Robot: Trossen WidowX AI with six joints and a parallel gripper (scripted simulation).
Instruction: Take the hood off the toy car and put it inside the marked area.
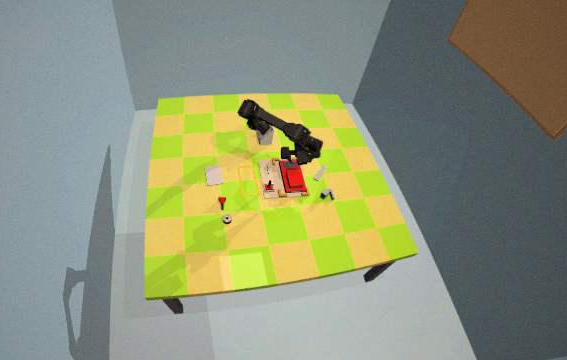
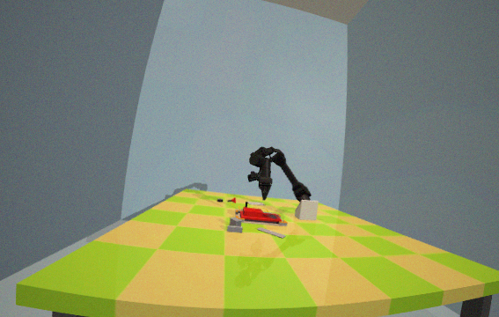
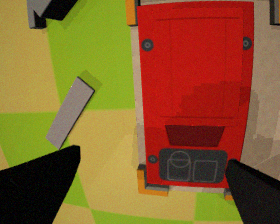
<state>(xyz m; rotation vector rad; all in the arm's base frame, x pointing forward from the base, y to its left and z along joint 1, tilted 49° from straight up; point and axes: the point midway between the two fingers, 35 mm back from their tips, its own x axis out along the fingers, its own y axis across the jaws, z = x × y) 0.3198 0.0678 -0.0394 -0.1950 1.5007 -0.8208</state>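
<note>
The red hood lies 4 cm ahead of my gripper tip, 3 cm to the right of it and 7 cm below it. Also, from my gripper tip: grey plate: 11 cm behind, 42 cm to the right, 11 cm below; grey flat bar: 1 cm ahead, 14 cm to the left, 11 cm below; grey block: 15 cm ahead, 9 cm to the left, 9 cm below.
</note>
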